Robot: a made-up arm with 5 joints.
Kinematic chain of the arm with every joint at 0, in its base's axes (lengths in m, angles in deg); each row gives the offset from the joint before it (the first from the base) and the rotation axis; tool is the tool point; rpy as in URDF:
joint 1: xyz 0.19 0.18 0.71 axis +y
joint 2: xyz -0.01 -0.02 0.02 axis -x
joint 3: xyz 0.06 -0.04 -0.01 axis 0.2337 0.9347 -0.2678
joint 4: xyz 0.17 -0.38 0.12 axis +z
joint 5: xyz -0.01 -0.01 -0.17 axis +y
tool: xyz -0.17 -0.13 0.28 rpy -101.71 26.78 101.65
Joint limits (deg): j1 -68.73..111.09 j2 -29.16..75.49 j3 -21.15..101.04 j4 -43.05..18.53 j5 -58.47..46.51
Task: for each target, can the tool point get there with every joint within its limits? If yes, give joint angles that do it. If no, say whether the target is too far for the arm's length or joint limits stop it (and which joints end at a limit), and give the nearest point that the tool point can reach.
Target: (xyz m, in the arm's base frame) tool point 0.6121 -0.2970 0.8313
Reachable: yes | joints 54.98 37.38 58.47 -23.47 26.92
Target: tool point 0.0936 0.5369 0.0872
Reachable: no: joint limits stop it (at a limit: joint 1, joint 2, joint 4, joint 5) | nearest point 0.6295 0.3946 0.2394 | short by 0.575 m
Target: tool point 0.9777 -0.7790 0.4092
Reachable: no: too far | nearest point 0.6331 -0.3559 0.5408 | short by 0.561 m
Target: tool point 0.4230 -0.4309 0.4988
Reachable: yes | joints 81.92 2.25 21.15 1.44 32.06
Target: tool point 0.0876 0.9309 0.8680
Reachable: no: joint limits stop it (at a limit: joint 2, joint 3, joint 5) | nearest point 0.0213 0.2816 0.9703 | short by 0.661 m
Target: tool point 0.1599 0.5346 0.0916
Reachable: no: joint limits stop it (at a limit: joint 1, joint 2, joint 4, joint 5) | nearest point 0.6296 0.3968 0.2410 | short by 0.512 m
